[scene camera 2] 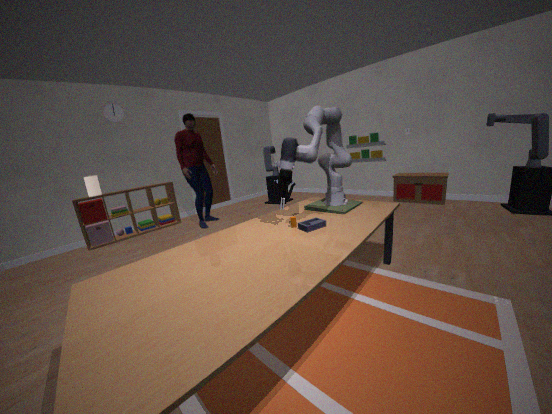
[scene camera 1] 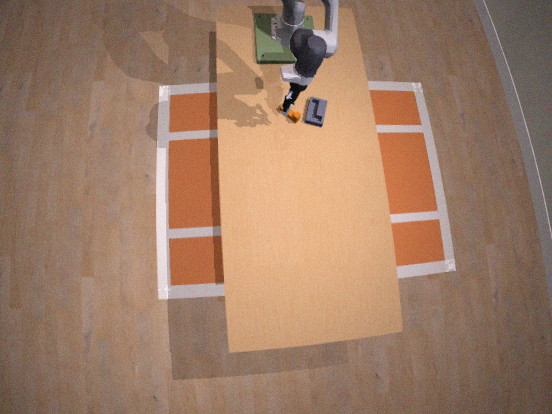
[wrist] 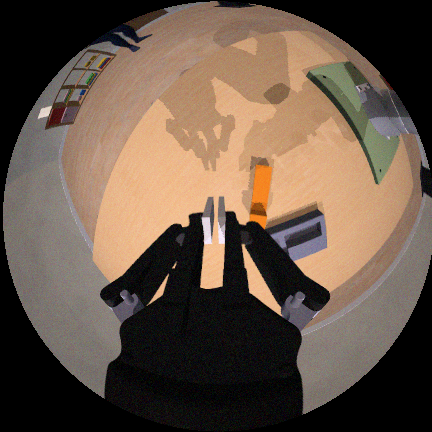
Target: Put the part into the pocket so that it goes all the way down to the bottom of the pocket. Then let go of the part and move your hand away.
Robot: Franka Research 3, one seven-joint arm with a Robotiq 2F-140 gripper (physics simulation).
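The orange part lies on the table, long and narrow, with a raised or bent end nearest the block in the wrist view. The grey-blue block with the dark, angular pocket stands beside it; the part is outside the pocket. My gripper is shut, with a narrow gap between its pale fingertips and nothing held there. It hangs above the table beside the part. In the wrist view my right finger linkage hides a corner of the block.
The green base plate carries the arm at the end of the wooden table. A person stands on the floor beyond the table, near a low shelf unit.
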